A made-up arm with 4 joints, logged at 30 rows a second.
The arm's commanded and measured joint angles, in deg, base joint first. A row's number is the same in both.
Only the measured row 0 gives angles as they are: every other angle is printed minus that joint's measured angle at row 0.
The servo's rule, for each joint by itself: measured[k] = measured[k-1] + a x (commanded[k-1-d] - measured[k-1]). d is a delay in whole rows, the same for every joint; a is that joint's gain. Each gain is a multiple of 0.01, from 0.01 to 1. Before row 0 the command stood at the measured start. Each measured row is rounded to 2 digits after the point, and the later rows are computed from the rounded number. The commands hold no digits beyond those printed.
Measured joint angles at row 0:
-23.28 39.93 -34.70 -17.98
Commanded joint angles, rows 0 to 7:
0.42 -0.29 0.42 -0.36
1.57 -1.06 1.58 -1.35
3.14 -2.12 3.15 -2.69
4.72 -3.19 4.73 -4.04
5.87 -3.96 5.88 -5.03
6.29 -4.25 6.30 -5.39
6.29 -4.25 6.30 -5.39
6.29 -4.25 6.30 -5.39
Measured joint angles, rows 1 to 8:
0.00 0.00 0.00 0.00
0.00 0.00 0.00 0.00
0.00 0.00 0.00 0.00
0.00 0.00 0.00 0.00
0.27 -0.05 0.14 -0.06
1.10 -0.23 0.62 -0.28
2.41 -0.57 1.45 -0.69
3.89 -1.04 2.53 -1.26
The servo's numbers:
d 4
a 0.64 0.18 0.33 0.17

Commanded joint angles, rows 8 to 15:
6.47 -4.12 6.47 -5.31
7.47 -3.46 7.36 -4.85
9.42 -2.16 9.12 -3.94
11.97 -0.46 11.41 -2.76
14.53 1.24 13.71 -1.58
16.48 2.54 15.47 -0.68
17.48 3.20 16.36 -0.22
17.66 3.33 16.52 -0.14
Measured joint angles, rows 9 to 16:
5.16 -1.57 3.64 -1.90
5.88 -2.05 4.52 -2.49
6.14 -2.45 5.11 -2.98
6.24 -2.77 5.50 -3.39
6.39 -3.01 5.82 -3.72
7.08 -3.09 6.33 -3.91
8.58 -2.92 7.25 -3.92
10.75 -2.48 8.62 -3.72

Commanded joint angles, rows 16 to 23:
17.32 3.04 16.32 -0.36
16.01 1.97 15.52 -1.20
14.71 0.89 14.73 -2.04
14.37 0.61 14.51 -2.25
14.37 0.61 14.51 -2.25
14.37 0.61 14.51 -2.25
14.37 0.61 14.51 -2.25
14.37 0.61 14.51 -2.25
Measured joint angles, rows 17 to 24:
13.17 -1.81 10.30 -3.36
15.29 -1.03 12.01 -2.90
16.69 -0.27 13.45 -2.44
17.31 0.38 14.46 -2.05
17.32 0.86 15.07 -1.76
16.48 1.06 15.22 -1.66
15.35 1.03 15.06 -1.72
14.72 0.95 14.88 -1.81

